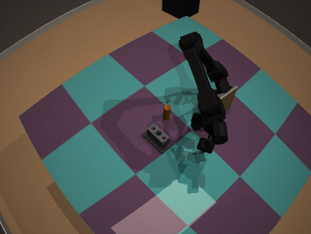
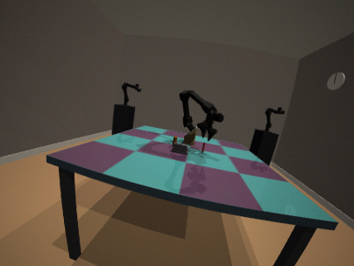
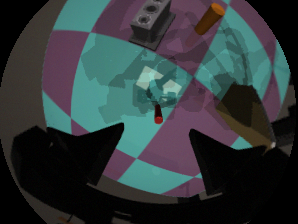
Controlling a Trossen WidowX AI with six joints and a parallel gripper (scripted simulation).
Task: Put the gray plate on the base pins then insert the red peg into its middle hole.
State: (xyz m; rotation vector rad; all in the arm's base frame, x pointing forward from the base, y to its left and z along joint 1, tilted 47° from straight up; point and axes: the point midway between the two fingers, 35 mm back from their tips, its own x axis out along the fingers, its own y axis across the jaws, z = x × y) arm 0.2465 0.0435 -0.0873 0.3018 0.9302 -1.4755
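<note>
Now: the red peg 7 cm below my gripper tip. From my gripper tip the other things lie so: gray plate: 9 cm ahead, 18 cm to the right, 6 cm below; then orange peg-like object: 2 cm behind, 24 cm to the right, 7 cm below; then base: 9 cm ahead, 18 cm to the right, 10 cm below.
</note>
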